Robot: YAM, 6 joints.
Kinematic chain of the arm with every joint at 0, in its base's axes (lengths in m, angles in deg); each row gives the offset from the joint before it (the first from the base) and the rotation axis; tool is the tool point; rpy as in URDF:
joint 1: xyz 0 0 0.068 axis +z
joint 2: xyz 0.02 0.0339 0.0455 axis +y
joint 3: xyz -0.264 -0.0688 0 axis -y
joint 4: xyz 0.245 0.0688 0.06 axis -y
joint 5: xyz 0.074 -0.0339 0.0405 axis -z
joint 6: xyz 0.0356 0 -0.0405 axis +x
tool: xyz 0 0 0 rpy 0 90 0
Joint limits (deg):
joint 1: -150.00..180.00
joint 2: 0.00..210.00
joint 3: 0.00..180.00
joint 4: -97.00..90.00
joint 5: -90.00..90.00
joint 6: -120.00..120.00
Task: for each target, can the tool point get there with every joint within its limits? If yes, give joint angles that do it. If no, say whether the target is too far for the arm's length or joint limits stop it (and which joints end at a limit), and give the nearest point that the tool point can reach.
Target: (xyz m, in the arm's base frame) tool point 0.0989 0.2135 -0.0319
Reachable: yes | joints 64.93 137.93 20.73 72.56 -1.38 31.04
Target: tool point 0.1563 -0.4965 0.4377
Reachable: yes | joints -74.12 142.16 143.94 60.93 -23.92 -50.28
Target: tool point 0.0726 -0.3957 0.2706
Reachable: yes | joints -75.82 106.73 89.78 -39.77 48.23 -38.67
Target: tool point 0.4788 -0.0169 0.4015
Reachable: yes | joints -0.12 126.08 143.99 -51.00 26.58 -15.61
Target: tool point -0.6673 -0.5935 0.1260
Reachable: no: too far | nearest point -0.4825 -0.4292 0.1225 | short by 0.247 m
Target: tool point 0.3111 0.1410 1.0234
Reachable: no: too far | nearest point 0.2082 0.0943 0.7036 | short by 0.339 m
